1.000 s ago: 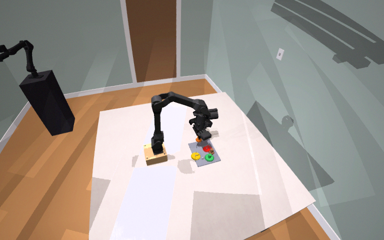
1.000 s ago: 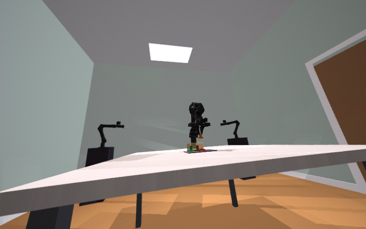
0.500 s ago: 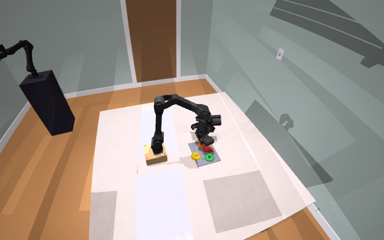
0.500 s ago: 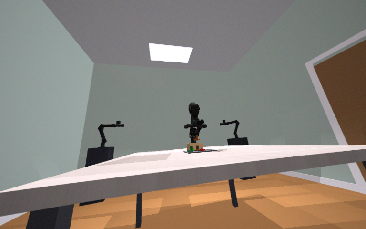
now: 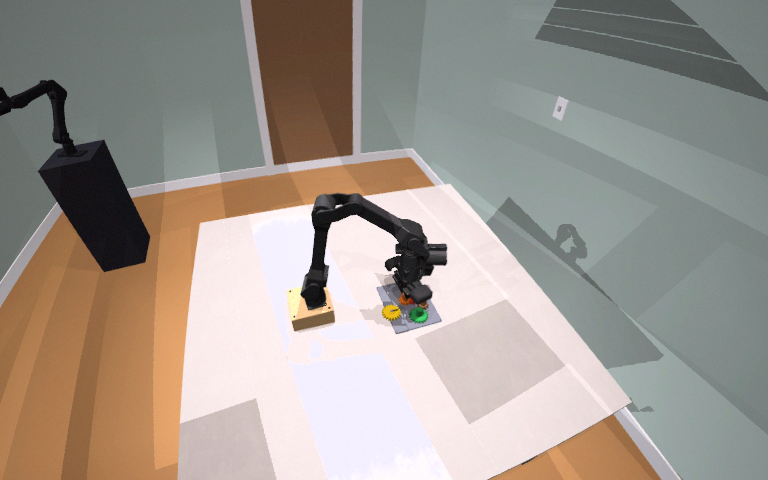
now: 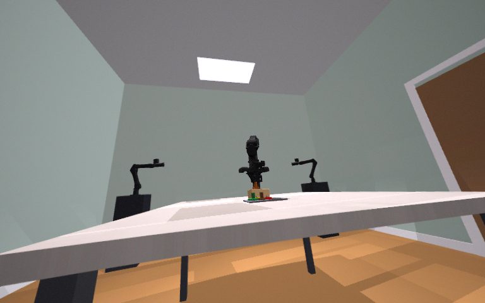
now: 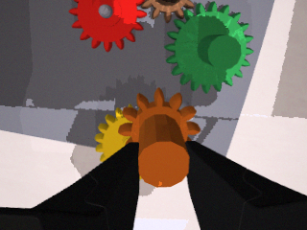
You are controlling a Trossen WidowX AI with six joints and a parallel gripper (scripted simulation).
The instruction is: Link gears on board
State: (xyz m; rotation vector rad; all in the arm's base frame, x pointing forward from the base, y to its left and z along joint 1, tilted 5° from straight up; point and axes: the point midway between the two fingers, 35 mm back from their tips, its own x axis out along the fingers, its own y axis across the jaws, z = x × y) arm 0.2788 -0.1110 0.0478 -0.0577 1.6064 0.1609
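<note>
The green gear lies 70 mm below my gripper tip, 40 mm ahead of it and 30 mm to the right of it. Also, from my gripper tip: small orange gear 10 mm below; brown gear 80 mm ahead, 70 mm below; grey board 90 mm below, 30 mm to the left, 30 mm ahead.
</note>
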